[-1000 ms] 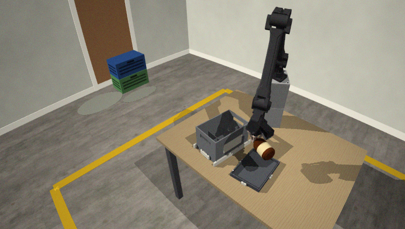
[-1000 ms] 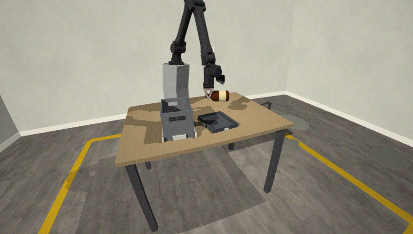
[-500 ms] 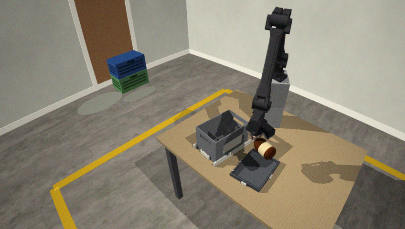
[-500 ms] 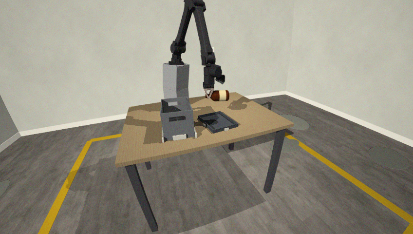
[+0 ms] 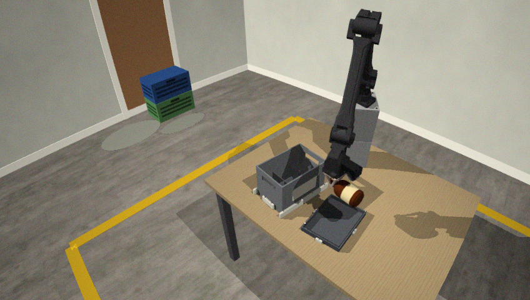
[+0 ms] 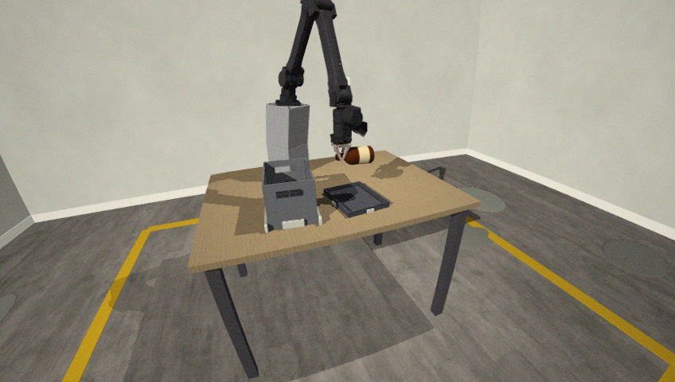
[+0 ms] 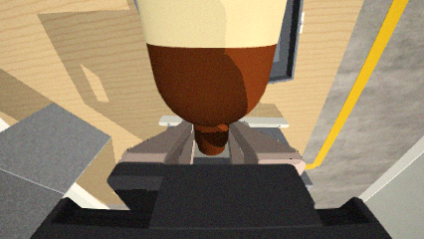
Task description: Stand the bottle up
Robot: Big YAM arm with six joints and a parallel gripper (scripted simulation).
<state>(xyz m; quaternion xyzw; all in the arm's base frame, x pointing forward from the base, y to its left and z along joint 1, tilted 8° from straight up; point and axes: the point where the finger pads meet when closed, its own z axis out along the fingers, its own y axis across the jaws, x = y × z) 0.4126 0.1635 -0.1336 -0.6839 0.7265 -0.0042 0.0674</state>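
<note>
Now: hand 60 mm to the right of the brown bottle. Round my hand: dark tray (20 mm ahead, 50 mm to the left, 180 mm below); then grey crate (10 mm ahead, 230 mm to the right, 110 mm below).
</note>
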